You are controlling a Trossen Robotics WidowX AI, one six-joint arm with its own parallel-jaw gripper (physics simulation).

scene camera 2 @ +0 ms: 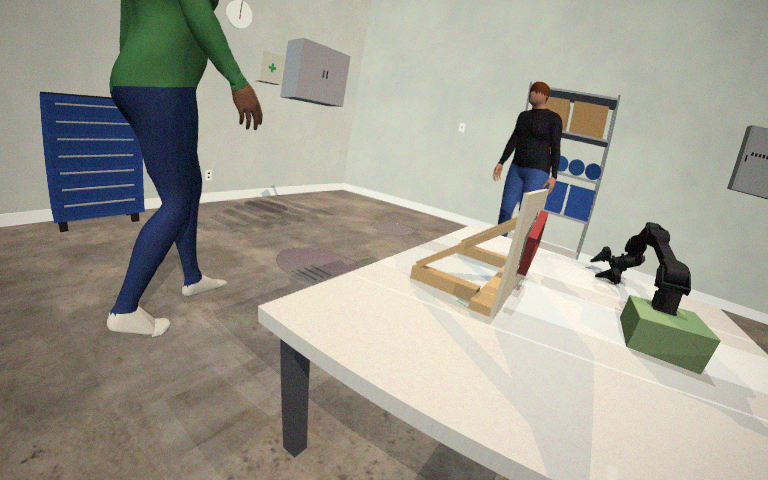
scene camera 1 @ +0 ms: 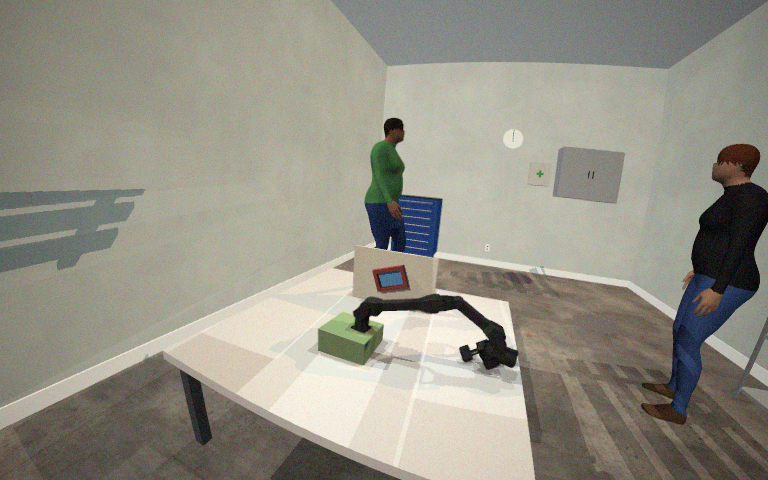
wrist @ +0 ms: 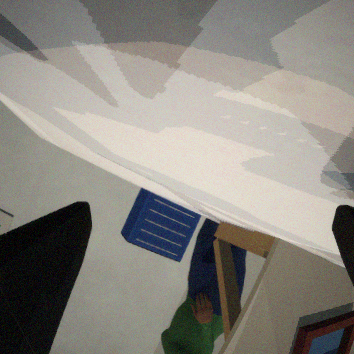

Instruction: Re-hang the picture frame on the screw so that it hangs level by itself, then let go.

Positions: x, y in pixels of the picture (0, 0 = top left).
Labels:
picture frame: scene camera 2; scene camera 1 390, 278; wrist
same spot on picture frame: (wrist: 328, 328) = (scene camera 2: 535, 253)
same spot on beige board: (scene camera 2: 533, 202) = (scene camera 1: 373, 252)

